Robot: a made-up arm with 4 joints.
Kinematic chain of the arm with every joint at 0, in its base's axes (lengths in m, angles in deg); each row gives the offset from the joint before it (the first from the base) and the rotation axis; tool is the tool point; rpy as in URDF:
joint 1: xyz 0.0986 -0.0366 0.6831 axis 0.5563 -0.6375 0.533
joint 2: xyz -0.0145 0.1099 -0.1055 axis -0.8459 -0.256 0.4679
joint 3: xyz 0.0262 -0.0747 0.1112 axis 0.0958 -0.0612 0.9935
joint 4: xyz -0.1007 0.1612 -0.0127 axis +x
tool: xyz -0.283 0.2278 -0.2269 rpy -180 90 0
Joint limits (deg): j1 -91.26..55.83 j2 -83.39..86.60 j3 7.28..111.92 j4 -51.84..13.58
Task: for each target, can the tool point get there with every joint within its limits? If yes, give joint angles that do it. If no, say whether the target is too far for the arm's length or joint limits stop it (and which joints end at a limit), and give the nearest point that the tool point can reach.
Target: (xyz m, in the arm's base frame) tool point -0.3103 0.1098 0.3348
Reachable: yes | joints 6.30 5.11 16.87 -27.14
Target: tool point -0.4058 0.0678 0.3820
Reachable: yes | joints 20.62 -8.68 41.19 2.34
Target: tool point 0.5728 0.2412 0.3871
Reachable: no: joint limits stop it (at a limit: joint 1, joint 2, joint 3) | nearest point 0.4475 0.2699 0.5007 | short by 0.171 m
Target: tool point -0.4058 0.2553 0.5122
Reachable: yes | joints 7.86 -63.55 57.45 -15.82
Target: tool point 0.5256 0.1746 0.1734
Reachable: no: joint limits stop it (at a limit: joint 1, joint 3, joint 4) | nearest point 0.3682 0.0863 0.2339 | short by 0.190 m
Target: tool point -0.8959 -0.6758 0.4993
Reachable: no: too far | nearest point -0.4391 -0.3134 0.5540 | short by 0.586 m
